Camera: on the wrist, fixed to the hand. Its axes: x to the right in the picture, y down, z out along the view.
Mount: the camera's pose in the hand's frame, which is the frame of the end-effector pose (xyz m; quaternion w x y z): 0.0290 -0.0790 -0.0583 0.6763 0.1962 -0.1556 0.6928
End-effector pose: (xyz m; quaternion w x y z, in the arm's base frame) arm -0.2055 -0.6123 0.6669 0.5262 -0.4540 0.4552 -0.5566
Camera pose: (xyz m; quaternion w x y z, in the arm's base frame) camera -0.2775 -0.6371 0.7353 0.9014 0.0250 0.4313 -0.0305
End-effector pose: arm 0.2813 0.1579 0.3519 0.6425 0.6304 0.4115 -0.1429
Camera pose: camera 0.2235 0.2087 0.2844 0.4739 0.8152 -0.2865 0.1697
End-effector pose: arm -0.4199 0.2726 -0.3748 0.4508 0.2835 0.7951 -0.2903
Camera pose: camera -0.5209 0.2669 -0.3593 0.5741 0.7858 0.2142 -0.0841
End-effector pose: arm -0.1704 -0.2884 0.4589 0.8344 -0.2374 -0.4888 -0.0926
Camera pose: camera -0.1413 -0.3833 0.4841 0.5989 -0.3499 -0.3141 0.6482
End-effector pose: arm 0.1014 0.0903 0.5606 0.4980 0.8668 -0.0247 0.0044
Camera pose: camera 0.1351 0.1792 0.5227 0.1598 0.6675 -0.6938 0.2180
